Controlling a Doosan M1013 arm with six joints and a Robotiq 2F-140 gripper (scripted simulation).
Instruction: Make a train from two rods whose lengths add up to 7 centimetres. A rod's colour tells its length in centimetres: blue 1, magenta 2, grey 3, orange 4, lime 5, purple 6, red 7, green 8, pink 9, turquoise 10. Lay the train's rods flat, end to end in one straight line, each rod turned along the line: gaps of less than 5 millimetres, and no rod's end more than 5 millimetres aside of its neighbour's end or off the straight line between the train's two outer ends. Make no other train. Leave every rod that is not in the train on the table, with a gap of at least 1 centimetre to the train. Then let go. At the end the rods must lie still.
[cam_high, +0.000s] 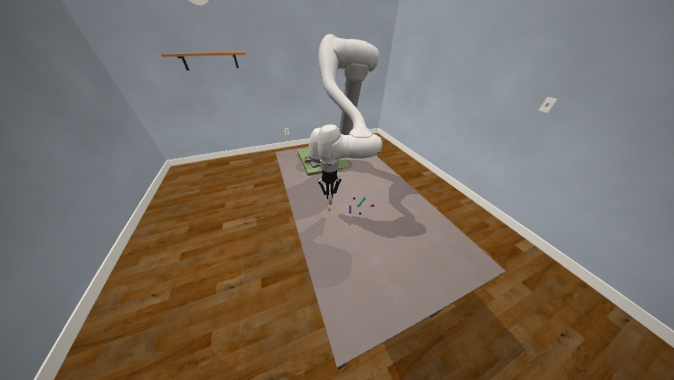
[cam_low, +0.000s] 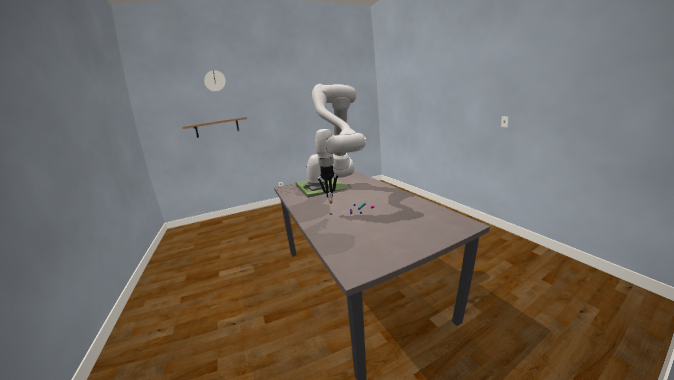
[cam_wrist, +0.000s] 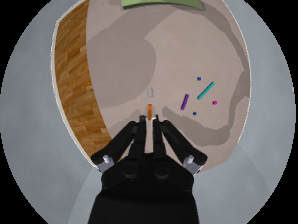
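Now: hand 4 cm past the grey rod, 1 cm to the right of it and 12 cm above it. The rest, counted from my hand: orange rod 3 cm below; then purple rod 3 cm ahead, 12 cm to the left, 12 cm below; then blue rod 4 cm behind, 20 cm to the left, 12 cm below.
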